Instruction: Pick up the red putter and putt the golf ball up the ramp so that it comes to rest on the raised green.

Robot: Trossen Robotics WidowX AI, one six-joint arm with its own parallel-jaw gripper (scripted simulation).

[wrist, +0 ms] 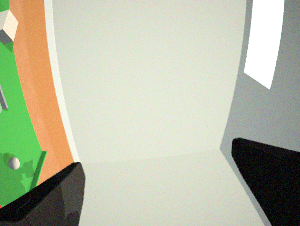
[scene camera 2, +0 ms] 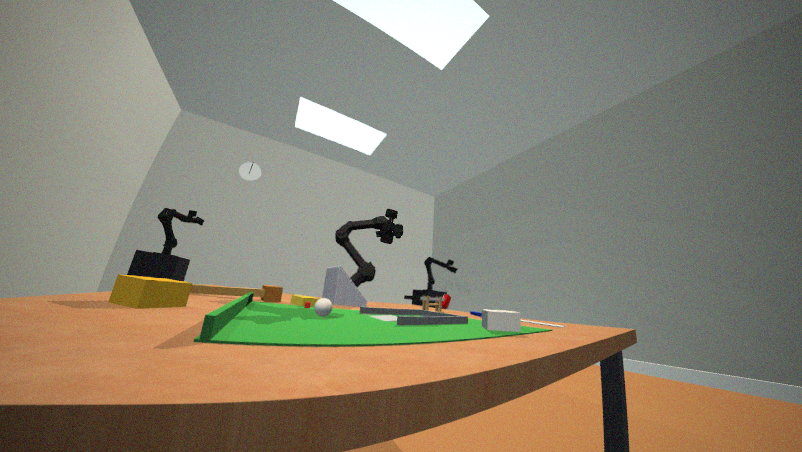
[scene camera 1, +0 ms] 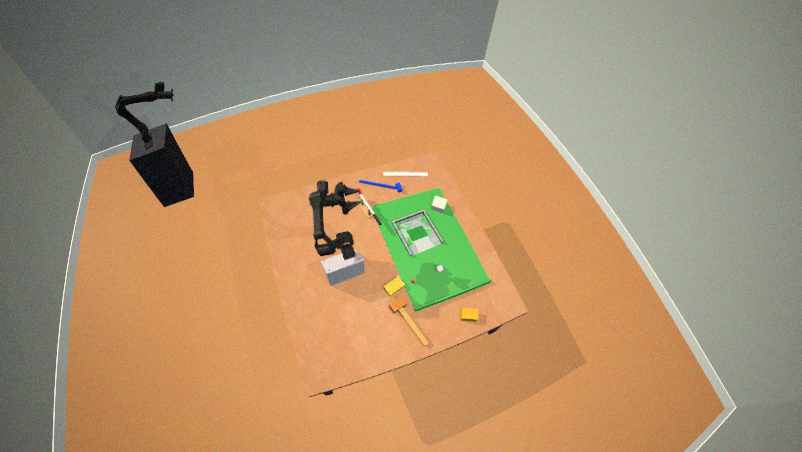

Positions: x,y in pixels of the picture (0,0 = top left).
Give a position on a wooden mallet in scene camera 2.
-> At 268,293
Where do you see a white block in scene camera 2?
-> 502,320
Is my gripper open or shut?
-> Open.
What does my gripper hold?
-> Nothing.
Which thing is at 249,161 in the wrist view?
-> My gripper.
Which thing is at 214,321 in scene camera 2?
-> A low green wall.
